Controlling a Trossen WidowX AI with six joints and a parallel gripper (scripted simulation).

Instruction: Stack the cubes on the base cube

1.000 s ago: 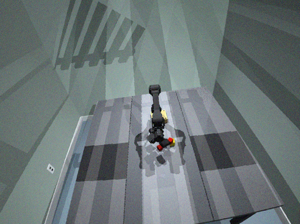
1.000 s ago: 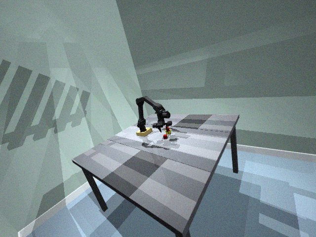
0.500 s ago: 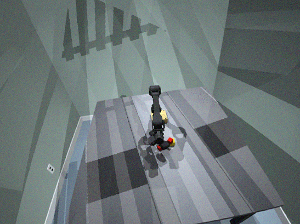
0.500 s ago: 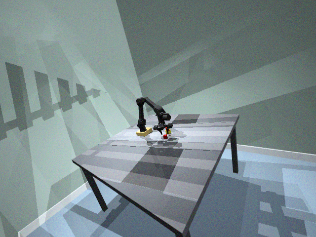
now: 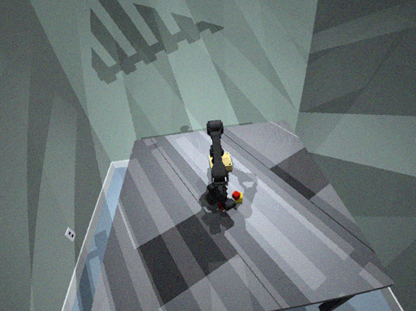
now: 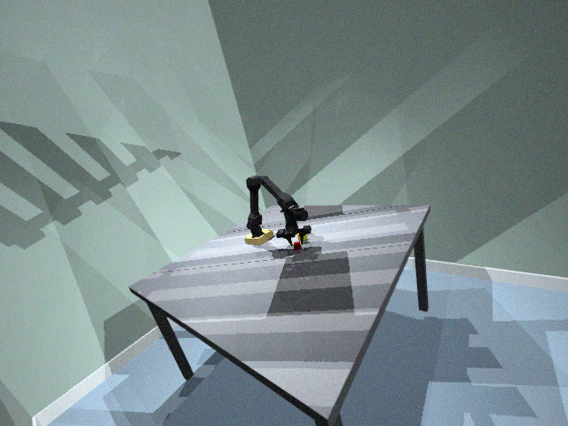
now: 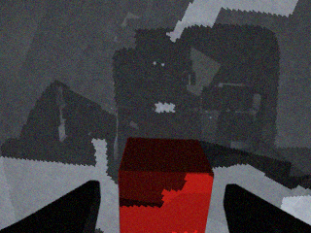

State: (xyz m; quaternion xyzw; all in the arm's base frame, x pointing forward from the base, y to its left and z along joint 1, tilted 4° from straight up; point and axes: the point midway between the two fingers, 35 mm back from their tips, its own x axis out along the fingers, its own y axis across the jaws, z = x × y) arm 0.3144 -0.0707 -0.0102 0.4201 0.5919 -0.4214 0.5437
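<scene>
The yellow base cube lies 10 cm to the left of my gripper tip and 1 cm behind it.
</scene>
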